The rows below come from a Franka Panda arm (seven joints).
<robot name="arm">
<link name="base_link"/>
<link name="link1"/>
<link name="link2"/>
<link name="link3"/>
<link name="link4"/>
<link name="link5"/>
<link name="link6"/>
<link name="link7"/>
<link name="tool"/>
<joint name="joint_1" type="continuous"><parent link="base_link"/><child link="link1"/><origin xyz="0 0 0.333" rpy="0 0 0"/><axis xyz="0 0 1"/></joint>
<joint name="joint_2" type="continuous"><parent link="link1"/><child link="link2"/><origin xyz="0 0 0" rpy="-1.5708 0 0"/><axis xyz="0 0 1"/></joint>
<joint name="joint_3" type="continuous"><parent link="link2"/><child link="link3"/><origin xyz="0 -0.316 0" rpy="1.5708 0 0"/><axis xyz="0 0 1"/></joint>
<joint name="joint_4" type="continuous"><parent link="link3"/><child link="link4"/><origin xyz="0.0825 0 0" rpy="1.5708 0 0"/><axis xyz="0 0 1"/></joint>
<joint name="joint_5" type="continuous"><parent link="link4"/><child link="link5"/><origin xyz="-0.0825 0.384 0" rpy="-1.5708 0 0"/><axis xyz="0 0 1"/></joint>
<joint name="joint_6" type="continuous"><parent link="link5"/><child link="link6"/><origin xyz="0 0 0" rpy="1.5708 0 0"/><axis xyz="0 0 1"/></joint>
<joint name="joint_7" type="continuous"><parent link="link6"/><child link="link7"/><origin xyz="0.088 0 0" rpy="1.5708 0 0"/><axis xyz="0 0 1"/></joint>
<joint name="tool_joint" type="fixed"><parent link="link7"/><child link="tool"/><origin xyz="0 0 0.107" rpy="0 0 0"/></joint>
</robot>
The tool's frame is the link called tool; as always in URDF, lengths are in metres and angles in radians. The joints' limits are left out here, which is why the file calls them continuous.
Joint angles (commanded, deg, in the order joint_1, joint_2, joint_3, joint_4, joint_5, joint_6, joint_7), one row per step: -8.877 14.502 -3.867 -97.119 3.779 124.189 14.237; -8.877 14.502 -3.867 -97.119 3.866 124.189 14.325; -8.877 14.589 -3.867 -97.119 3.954 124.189 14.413; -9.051 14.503 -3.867 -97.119 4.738 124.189 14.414; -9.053 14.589 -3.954 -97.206 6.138 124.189 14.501; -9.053 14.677 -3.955 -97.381 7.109 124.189 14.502; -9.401 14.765 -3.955 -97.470 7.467 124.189 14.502; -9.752 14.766 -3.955 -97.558 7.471 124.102 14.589; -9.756 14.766 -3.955 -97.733 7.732 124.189 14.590; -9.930 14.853 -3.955 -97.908 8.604 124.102 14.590; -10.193 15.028 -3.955 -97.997 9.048 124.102 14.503
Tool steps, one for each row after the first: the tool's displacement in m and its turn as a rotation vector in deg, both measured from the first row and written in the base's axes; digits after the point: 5 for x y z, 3 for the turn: 0.00001 0.00006 0.00000 0.098 -0.019 -0.118; 0.00023 0.00008 -0.00099 0.211 0.048 -0.236; -0.00026 -0.00131 0.00002 0.908 -0.202 -0.699; -0.00024 -0.00130 -0.00163 2.205 -0.323 -1.390; -0.00033 -0.00063 -0.00409 3.133 -0.268 -1.761; -0.00116 -0.00427 -0.00584 3.488 -0.179 -2.248; -0.00240 -0.00809 -0.00678 3.551 -0.019 -2.683; -0.00271 -0.00793 -0.00810 3.802 0.012 -2.801; -0.00339 -0.00919 -0.01070 4.660 0.159 -3.308; -0.00386 -0.01185 -0.01342 5.086 0.309 -3.666
